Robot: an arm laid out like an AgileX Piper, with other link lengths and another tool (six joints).
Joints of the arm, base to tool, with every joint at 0 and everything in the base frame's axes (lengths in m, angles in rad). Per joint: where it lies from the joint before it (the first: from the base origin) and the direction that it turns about. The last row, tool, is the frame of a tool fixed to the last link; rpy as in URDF.
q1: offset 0 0 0.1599 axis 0 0 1
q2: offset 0 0 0 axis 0 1 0
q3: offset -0.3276 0 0.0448 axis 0 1 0
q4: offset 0.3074 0 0.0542 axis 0.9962 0 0.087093
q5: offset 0 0 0 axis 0 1 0
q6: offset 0.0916 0 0.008 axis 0.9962 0 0.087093
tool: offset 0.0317 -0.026 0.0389 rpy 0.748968 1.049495 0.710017
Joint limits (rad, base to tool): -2.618..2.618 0..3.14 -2.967..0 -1.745..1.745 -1.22..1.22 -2.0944..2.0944
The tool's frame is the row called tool.
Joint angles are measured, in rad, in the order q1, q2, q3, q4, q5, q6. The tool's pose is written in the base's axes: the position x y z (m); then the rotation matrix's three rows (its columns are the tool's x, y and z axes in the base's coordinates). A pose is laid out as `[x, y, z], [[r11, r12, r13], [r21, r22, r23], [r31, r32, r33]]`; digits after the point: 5 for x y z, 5 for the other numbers.
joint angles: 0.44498 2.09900 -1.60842 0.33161 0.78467 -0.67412
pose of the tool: [0.52398, 0.27316, 0.22565], [[-0.66854, -0.57244, 0.47473], [-0.33235, 0.80104, 0.49788], [-0.66528, 0.17508, -0.72577]]
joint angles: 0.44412 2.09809 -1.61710 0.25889 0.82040 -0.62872
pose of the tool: [0.52391, 0.26717, 0.22481], [[-0.67713, -0.56743, 0.46853], [-0.36623, 0.81212, 0.45425], [-0.63825, 0.13600, -0.75772]]
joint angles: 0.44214 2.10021 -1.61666 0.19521 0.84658 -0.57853
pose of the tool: [0.52385, 0.25982, 0.22000], [[-0.69408, -0.55038, 0.46405], [-0.38545, 0.82853, 0.40616], [-0.60802, 0.10304, -0.78721]]
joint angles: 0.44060 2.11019 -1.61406 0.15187 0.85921 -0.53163
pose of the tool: [0.52466, 0.25408, 0.21147], [[-0.71495, -0.52640, 0.46015], [-0.38763, 0.84617, 0.36572], [-0.58188, 0.08310, -0.80902]]
